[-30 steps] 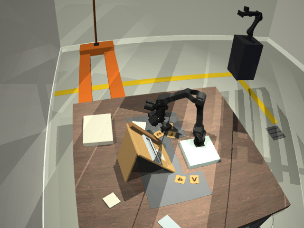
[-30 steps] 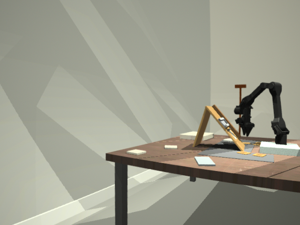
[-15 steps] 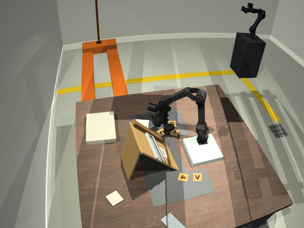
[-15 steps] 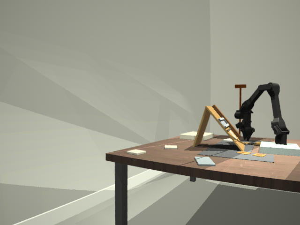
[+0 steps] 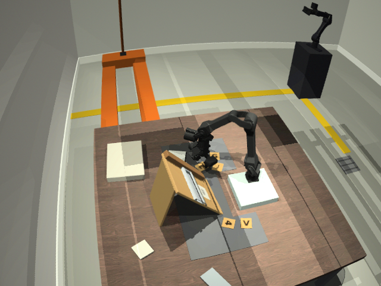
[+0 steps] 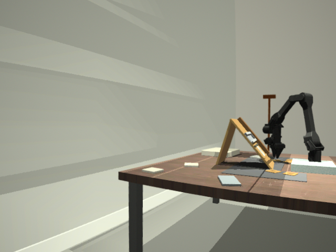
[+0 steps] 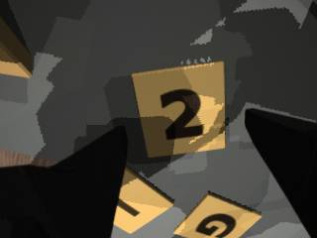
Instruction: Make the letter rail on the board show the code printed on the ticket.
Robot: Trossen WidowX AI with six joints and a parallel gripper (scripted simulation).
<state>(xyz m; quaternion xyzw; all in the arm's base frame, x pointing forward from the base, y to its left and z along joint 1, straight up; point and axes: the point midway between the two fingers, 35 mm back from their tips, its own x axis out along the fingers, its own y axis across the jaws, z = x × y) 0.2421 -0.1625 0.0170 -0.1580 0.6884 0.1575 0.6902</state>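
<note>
The white card is 13 cm ahead of my gripper tip, 9 cm to the right of it and 2 cm below it. The rest, counted from my gripper tip: cream box: 43 cm ahead, 10 cm to the right; then grey mat: 19 cm to the left, 4 cm behind, 2 cm below; then white ticket: 25 cm to the left, 7 cm above, 5 cm ahead.
</note>
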